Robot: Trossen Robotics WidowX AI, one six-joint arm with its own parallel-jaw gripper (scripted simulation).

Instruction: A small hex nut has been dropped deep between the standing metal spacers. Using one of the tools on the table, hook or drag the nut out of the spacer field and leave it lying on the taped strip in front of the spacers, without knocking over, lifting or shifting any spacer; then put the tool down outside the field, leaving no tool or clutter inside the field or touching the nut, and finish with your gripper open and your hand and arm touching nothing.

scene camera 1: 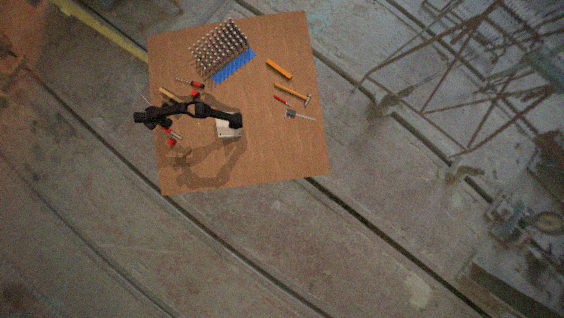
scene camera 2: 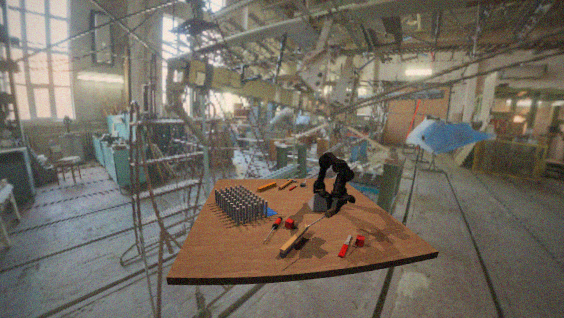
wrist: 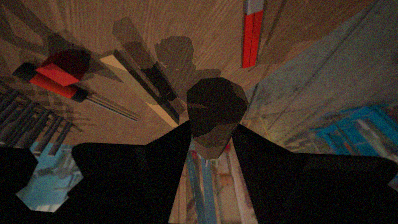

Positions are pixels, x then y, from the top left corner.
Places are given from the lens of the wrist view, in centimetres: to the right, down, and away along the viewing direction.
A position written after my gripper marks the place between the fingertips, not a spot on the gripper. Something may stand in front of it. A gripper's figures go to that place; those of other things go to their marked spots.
my gripper [wrist: 211,125]: 1, 1, 11
thin hook tool [wrist: 215,106]: 1, 0, 7
red-handled screwdriver [wrist: 25,71]: -32, -7, 21
The marked spots on the thin hook tool and the red-handled screwdriver are 36 cm apart.
